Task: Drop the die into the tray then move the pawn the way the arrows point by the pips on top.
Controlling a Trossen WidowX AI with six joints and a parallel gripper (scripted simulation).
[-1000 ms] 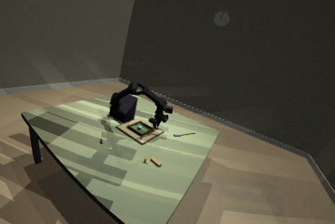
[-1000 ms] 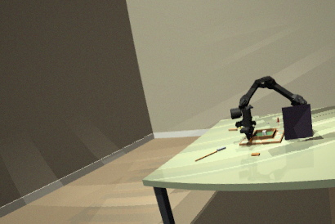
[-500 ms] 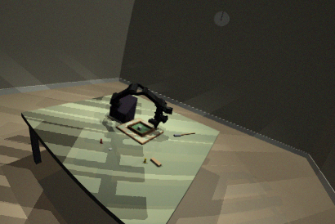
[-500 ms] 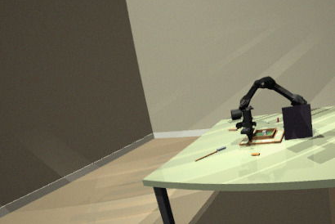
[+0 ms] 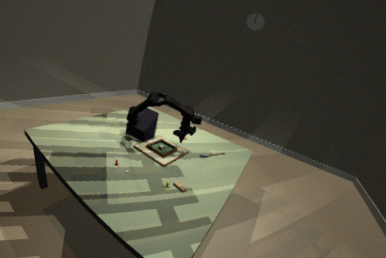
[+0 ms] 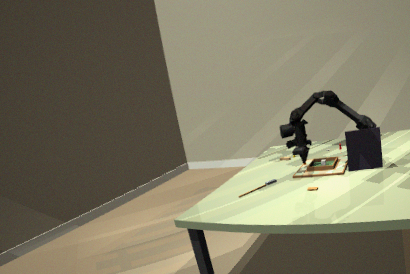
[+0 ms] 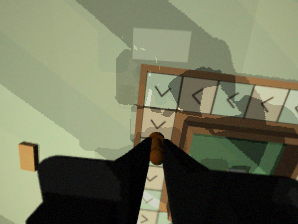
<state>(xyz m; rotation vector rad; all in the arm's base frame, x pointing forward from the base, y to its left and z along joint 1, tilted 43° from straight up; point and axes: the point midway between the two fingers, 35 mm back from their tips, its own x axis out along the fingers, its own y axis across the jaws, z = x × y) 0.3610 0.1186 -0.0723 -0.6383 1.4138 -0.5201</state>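
The green dice tray lies 70 mm behind my gripper tip, 120 mm to the right of it and 70 mm below it. Round my gripper tip: white die 70 mm behind, 130 mm to the right, 50 mm below; orange pawn 10 mm above; brown block 250 mm ahead, 330 mm to the right, 70 mm below.
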